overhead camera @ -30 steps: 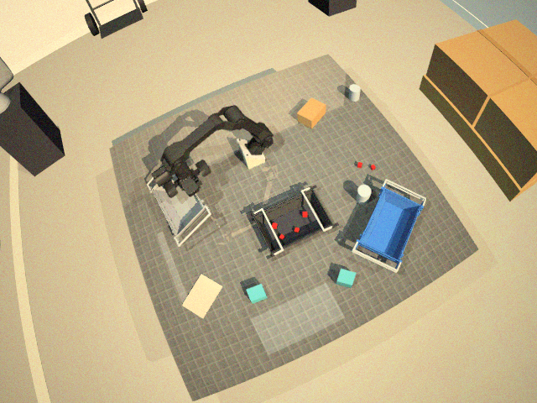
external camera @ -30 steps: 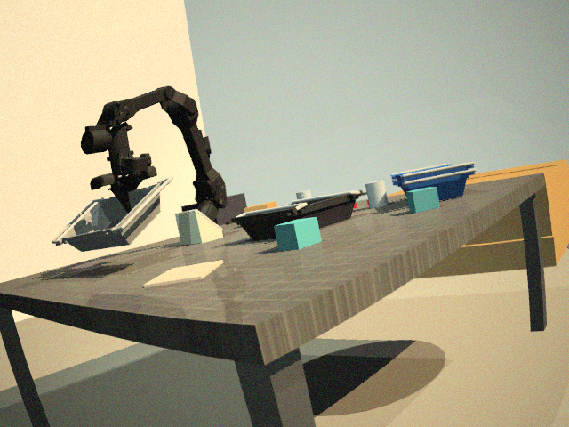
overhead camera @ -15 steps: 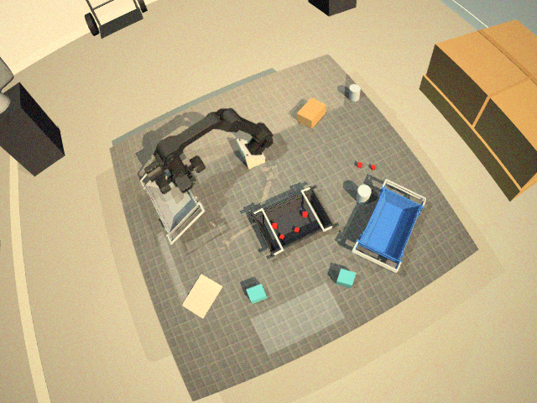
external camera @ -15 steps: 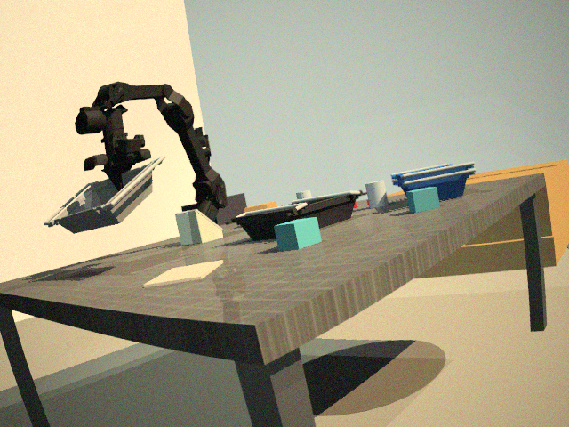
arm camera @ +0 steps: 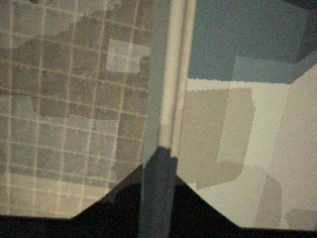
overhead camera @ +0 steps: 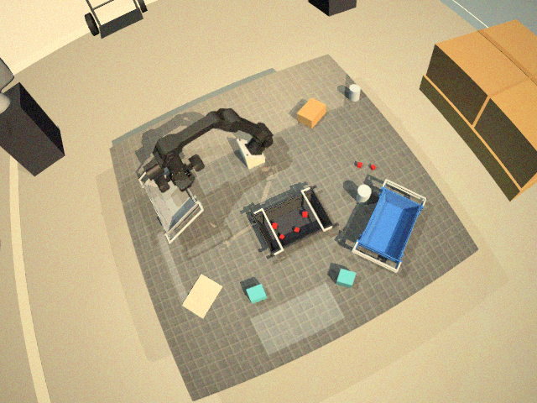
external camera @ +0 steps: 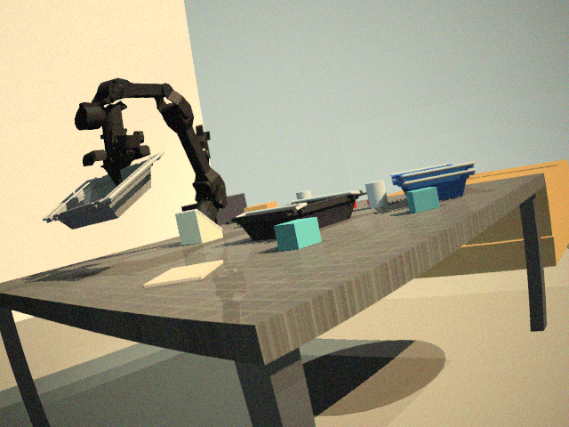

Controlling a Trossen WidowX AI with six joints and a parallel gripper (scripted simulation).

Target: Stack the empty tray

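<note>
Now: the grey tray 80 mm to the right of my gripper tip. Also, from my gripper tip: cream flat plate: 360 mm ahead, 160 mm to the right, 180 mm below.
</note>
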